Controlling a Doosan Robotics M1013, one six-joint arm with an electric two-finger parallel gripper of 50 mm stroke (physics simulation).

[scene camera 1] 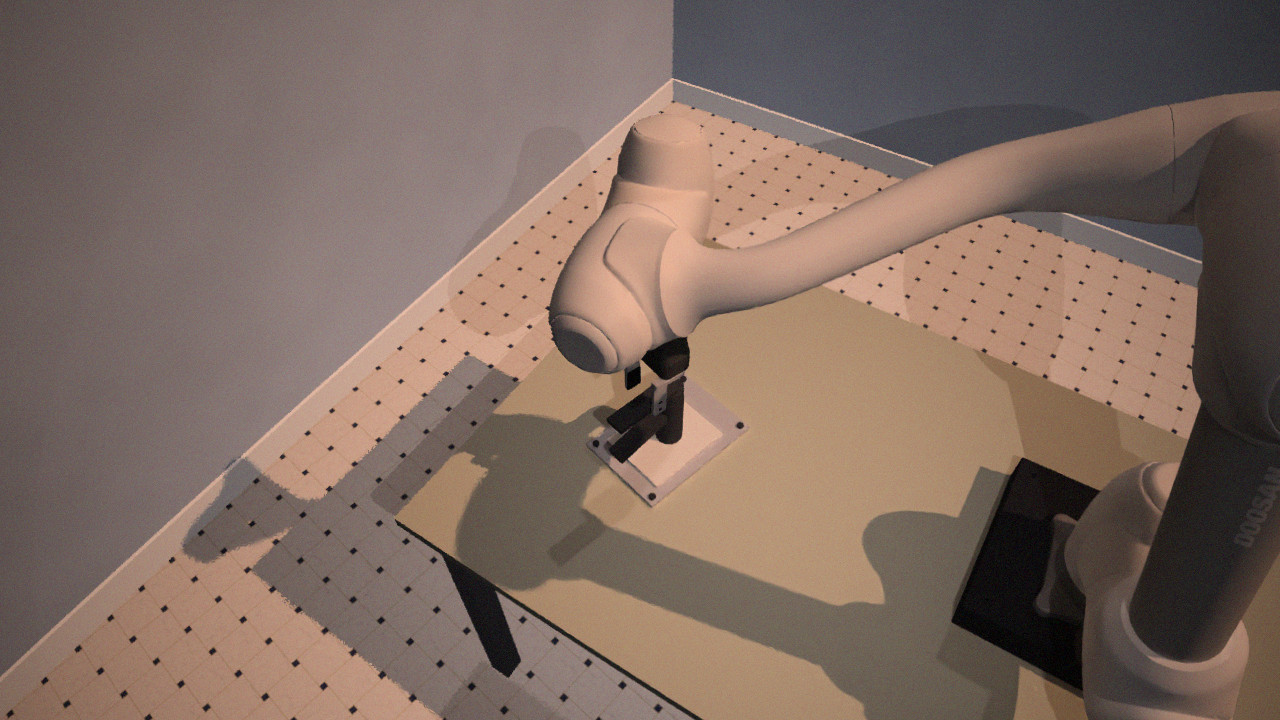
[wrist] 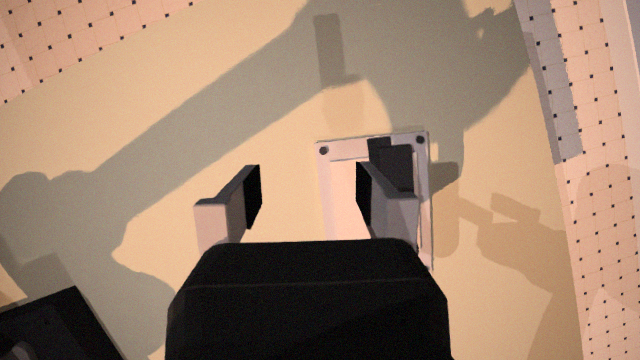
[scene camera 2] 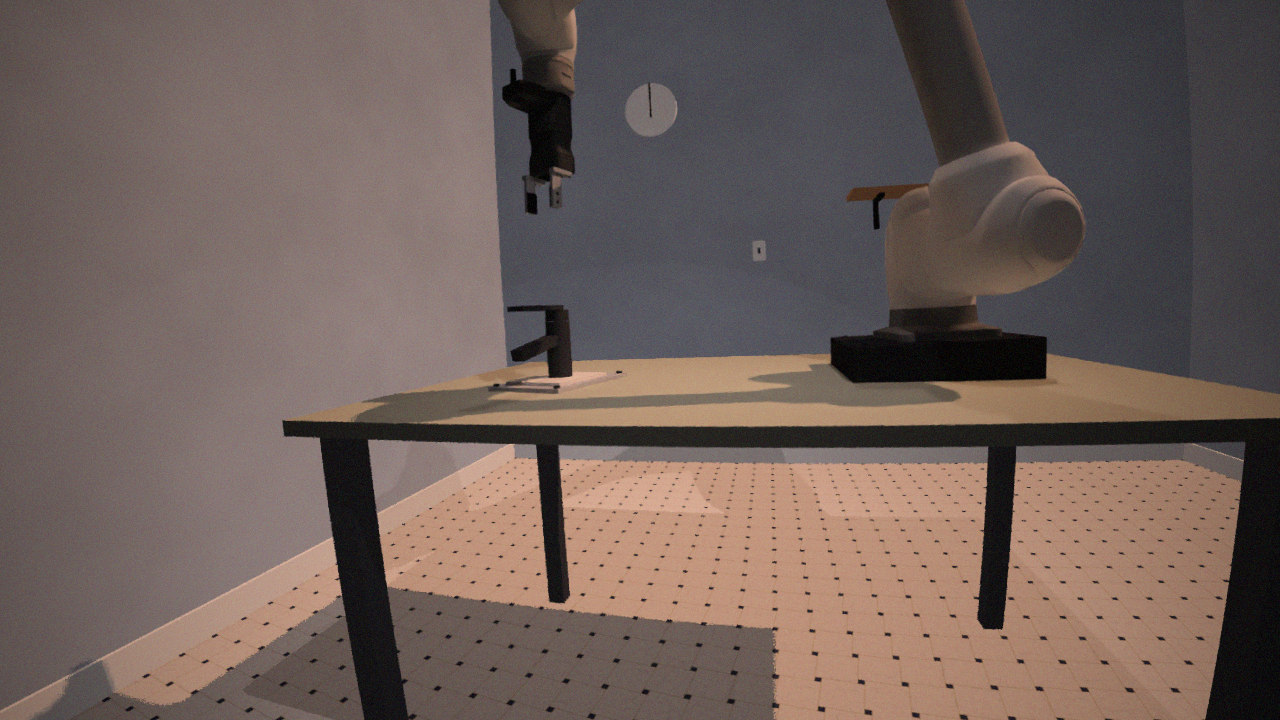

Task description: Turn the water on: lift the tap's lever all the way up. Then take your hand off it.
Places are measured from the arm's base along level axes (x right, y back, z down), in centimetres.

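Pixels of known places: gripper, between the fingertips: (scene camera 1: 645, 398) (wrist: 308, 183) (scene camera 2: 543, 210); arm's base, origin of its link: (scene camera 2: 932, 336).
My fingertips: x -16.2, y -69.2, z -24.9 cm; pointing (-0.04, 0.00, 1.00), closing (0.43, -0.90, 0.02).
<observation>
Ahead of a thing's pixels: the offset from my fingertips to its middle. "pt": to the spot under its first point. Level surfaces: height alone.
The dark tap {pt dy -1.6, dx +13.6, dz +22.7 cm} (scene camera 1: 674, 419) (scene camera 2: 560, 344) stands upright on its pale base plate (scene camera 1: 729, 428) (scene camera 2: 595, 379) (wrist: 346, 149). Its flat lever {dy -5.5, dx +9.5, dz +16.2 cm} (scene camera 1: 629, 413) (scene camera 2: 528, 308) (wrist: 399, 162) points out over the spout {dy -5.8, dx +8.7, dz +23.5 cm} (scene camera 1: 634, 441) (scene camera 2: 534, 348) and looks about level in scene camera 2. My gripper (scene camera 1: 646, 398) (scene camera 2: 543, 209) (wrist: 308, 183) is open and empty, pointing down. It hangs well above the tap, touching nothing. In the wrist view the lever shows partly behind the right finger, which hides the tap's body; the lever lies to the right of the gap between the fingers.
The tap's plate lies on the table {dz +31.3 cm} (scene camera 1: 805, 394) (scene camera 2: 716, 411) (wrist: 280, 150), towards the end near the grey wall (scene camera 1: 313, 179) (scene camera 2: 268, 223). My arm's black base block (scene camera 1: 1002, 555) (scene camera 2: 938, 360) (wrist: 65, 320) stands at the other side of the table. The arm's shadow falls across the tabletop.
</observation>
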